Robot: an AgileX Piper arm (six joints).
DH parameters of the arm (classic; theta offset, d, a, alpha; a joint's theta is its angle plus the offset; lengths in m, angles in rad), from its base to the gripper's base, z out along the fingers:
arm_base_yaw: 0 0.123 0 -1.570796
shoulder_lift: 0.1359 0 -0.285 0
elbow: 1.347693 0 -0.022 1.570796
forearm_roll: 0 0.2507 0 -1.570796
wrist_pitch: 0 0 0 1.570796
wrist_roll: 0 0.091 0 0
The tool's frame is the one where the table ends.
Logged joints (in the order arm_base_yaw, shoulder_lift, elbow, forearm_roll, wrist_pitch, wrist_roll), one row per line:
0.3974 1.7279 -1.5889 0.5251 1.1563 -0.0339
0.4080 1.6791 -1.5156 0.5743 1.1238 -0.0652
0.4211 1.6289 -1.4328 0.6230 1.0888 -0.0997
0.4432 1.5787 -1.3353 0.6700 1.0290 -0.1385
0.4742 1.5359 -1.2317 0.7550 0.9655 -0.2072
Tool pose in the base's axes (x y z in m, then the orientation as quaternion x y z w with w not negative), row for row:
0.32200 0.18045 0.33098 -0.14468 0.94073 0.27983 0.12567
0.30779 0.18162 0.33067 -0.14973 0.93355 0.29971 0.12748
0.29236 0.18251 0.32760 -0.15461 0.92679 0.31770 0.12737
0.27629 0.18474 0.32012 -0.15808 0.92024 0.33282 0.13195
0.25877 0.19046 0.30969 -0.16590 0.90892 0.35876 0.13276
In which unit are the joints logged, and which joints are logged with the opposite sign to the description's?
The joints are logged in radians. Opposite sign: none.
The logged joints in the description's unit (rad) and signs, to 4 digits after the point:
0.3974 1.7279 -1.5889 0.5251 1.1563 -0.0339
0.4080 1.6791 -1.5156 0.5743 1.1238 -0.0652
0.4211 1.6289 -1.4328 0.6230 1.0888 -0.0997
0.4432 1.5787 -1.3353 0.6700 1.0290 -0.1385
0.4742 1.5359 -1.2317 0.7550 0.9655 -0.2072

